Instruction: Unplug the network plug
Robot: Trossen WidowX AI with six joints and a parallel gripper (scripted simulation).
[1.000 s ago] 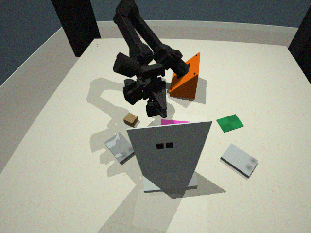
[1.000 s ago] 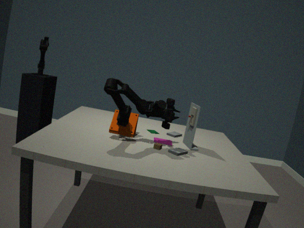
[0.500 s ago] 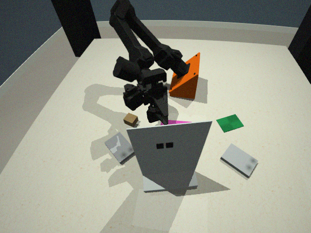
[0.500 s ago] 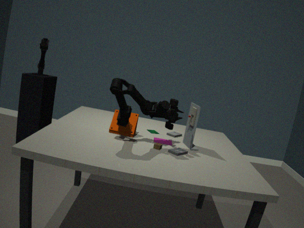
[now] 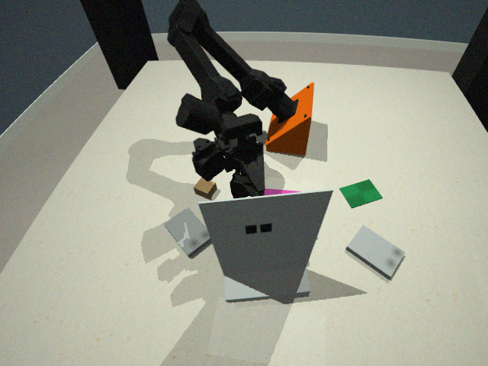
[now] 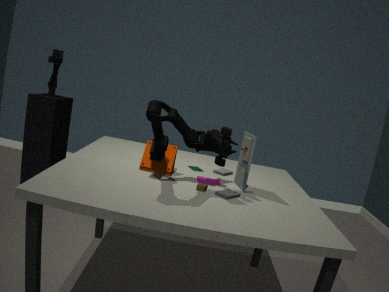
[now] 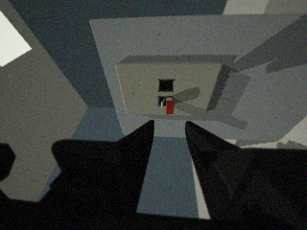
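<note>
My gripper tip is now 4 cm short of the network plug and 1 cm to the right of it. From my gripper tip the other things lie so: magenta square: 11 cm behind, 20 cm below; socket panel: 6 cm ahead, 2 cm to the left, 7 cm below.
</note>
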